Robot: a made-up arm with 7 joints.
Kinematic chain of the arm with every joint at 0, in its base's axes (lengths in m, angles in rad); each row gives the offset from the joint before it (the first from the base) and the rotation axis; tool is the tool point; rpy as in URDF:
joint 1: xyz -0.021 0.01 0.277 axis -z
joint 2: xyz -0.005 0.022 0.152 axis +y
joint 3: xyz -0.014 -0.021 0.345 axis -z
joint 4: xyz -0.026 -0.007 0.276 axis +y
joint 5: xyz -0.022 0 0.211 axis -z
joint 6: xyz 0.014 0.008 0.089 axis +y
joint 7: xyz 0 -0.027 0.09 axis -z
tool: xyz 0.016 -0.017 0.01 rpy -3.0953 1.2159 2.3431
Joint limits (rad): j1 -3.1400..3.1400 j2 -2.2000..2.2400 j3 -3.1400..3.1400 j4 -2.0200..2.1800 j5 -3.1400..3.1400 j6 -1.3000..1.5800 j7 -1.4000..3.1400
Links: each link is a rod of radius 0.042 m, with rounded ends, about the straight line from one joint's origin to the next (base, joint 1, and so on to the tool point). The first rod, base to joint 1, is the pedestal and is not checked.
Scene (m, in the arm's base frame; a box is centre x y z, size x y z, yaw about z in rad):
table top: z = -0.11
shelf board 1: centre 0.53 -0.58 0 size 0.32 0.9 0.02 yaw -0.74
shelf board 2: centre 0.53 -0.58 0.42 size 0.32 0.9 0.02 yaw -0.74
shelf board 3: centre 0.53 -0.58 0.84 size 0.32 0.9 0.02 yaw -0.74
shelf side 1: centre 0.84 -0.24 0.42 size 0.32 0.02 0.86 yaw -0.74
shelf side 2: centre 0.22 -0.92 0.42 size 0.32 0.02 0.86 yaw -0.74
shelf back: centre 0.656 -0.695 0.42 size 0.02 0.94 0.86 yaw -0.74
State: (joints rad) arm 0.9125 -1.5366 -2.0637 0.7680 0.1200 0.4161 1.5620
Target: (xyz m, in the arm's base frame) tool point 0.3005 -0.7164 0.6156
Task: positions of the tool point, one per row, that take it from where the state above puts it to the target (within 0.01 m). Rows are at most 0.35 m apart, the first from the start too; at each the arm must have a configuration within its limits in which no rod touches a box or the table.
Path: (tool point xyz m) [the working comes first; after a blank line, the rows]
Joints at the target: 1.5120 1.0597 -1.0561 1.1963 0.2031 0.5451 1.5002
Straight joint move there: touches shelf board 3.

1: -0.2039 0.8797 0.6339
2: -0.0096 0.7698 0.8654
3: 0.1658 0.5618 1.0287
4: 0.2870 0.2878 1.1035
5: 0.3330 -0.0045 1.0834
6: 0.3030 -0.2637 0.9779
7: 0.2152 -0.4475 0.8110
8: 0.1002 -0.5336 0.6156
9: 0.1678 -0.6036 0.6186
10: 0.2353 -0.6645 0.6195
11: 0.3005 -0.7164 0.6156

